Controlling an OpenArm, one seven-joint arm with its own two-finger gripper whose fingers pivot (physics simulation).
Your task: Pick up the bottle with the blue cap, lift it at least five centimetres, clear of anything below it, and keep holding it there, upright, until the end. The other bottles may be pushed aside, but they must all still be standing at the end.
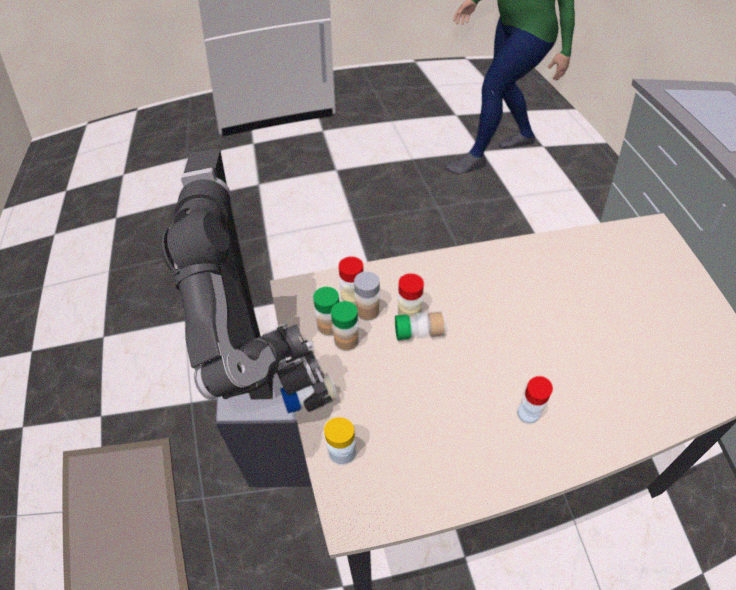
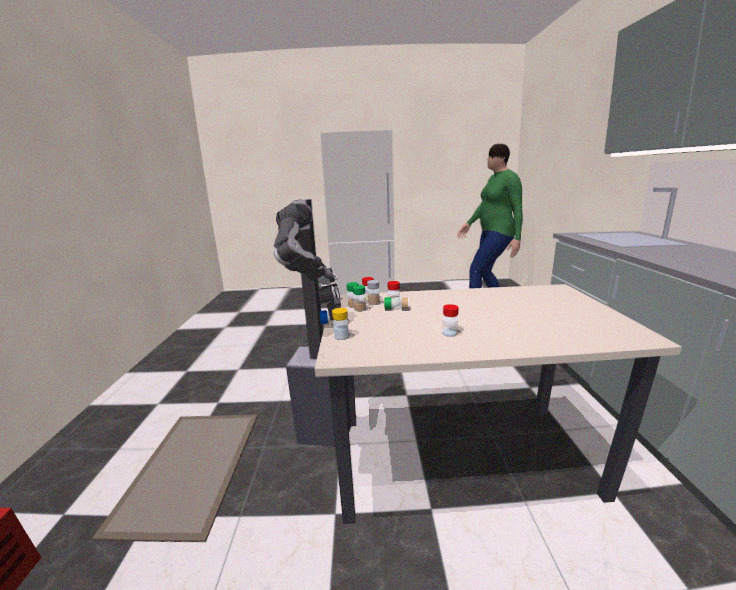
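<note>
The bottle with the blue cap [image 1: 290, 399] [image 2: 323, 317] lies on its side at the table's left edge, its cap towards the robot's base and its pale bottom end towards the table's middle. My gripper [image 1: 321, 393] [image 2: 335, 307] is low over its body and looks shut on it; the arm and fingers hide much of the bottle and the far finger. The bottle does not look raised. A yellow-capped bottle [image 1: 340, 439] [image 2: 340, 324] stands nearby, nearer the front edge. A green-capped bottle [image 1: 419, 325] [image 2: 396, 302] lies on its side further back.
Two green-capped bottles [image 1: 345, 325] [image 1: 326, 310], a grey-capped one [image 1: 367, 295] and a red-capped one [image 1: 350, 271] stand grouped behind the gripper. Another red-capped bottle [image 1: 410, 291] stands behind the fallen green-capped one. A red-capped bottle [image 1: 535, 399] [image 2: 450, 319] stands on the right of the table [image 1: 430, 467].
</note>
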